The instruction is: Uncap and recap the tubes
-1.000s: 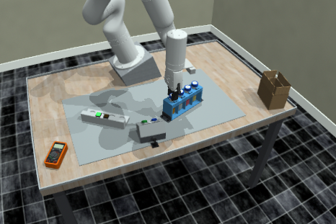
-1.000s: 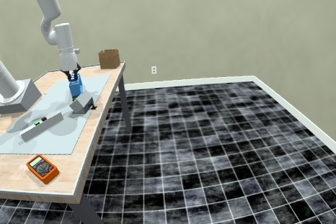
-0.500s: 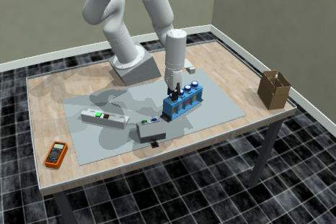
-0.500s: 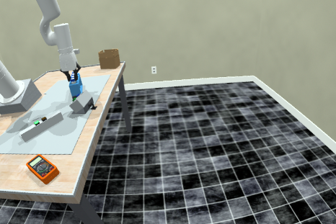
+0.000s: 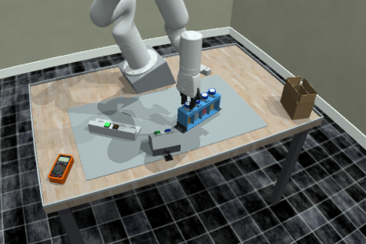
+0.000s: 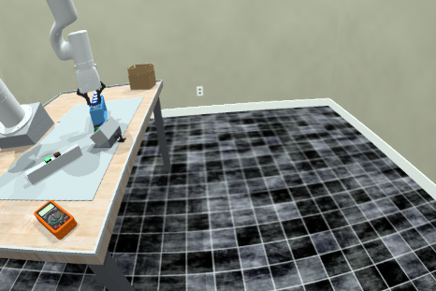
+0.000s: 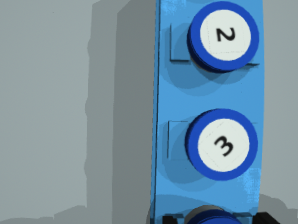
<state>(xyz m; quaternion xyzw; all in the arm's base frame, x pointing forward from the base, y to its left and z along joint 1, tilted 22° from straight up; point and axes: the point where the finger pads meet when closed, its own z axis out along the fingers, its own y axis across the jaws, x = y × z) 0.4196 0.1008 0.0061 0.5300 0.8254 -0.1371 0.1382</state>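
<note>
Right now my hand is 1 cm above the blue-and-white cap. The rest, counted from my hand: green key (7 cm ahead, 16 cm to the right, 6 cm below); blue key (7 cm ahead, 12 cm to the right, 6 cm below); key housing (9 cm ahead, 14 cm to the right, 8 cm below).
</note>
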